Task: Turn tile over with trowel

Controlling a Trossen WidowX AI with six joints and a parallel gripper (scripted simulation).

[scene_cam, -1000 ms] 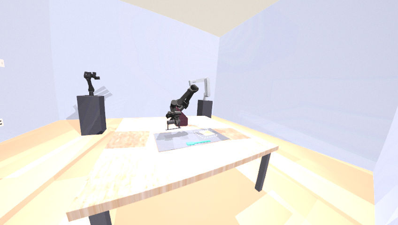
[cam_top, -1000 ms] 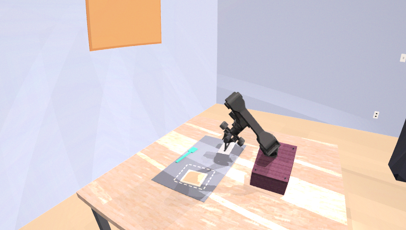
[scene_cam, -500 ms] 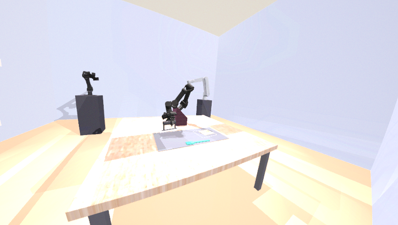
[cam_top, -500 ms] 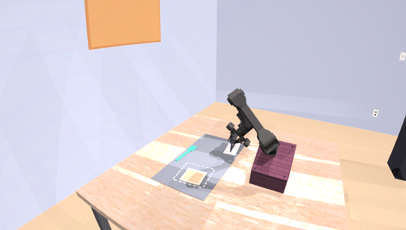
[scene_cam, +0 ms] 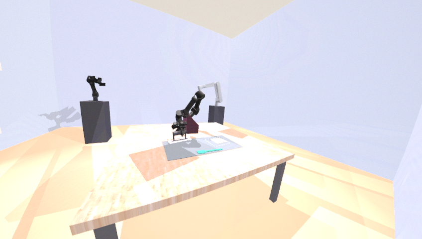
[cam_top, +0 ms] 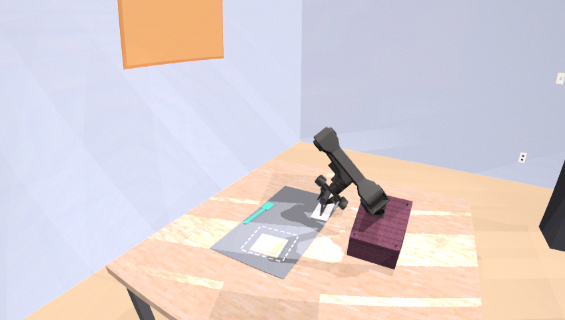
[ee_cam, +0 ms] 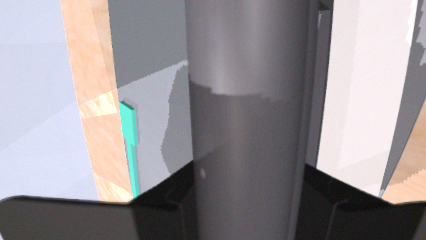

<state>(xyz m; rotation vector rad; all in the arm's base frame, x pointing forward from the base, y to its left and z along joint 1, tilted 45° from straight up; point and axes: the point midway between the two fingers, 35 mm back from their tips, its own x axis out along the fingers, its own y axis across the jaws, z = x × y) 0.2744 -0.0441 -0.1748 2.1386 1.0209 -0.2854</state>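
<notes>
The small trowel is 20 mm behind my gripper tip and 10 mm below it. Also, from my gripper tip: grey mat 150 mm to the left, 110 mm ahead, 80 mm below; white tile 330 mm to the left, 80 mm ahead, 50 mm below; teal flat tool 250 mm ahead, 130 mm to the left, 50 mm below.
</notes>
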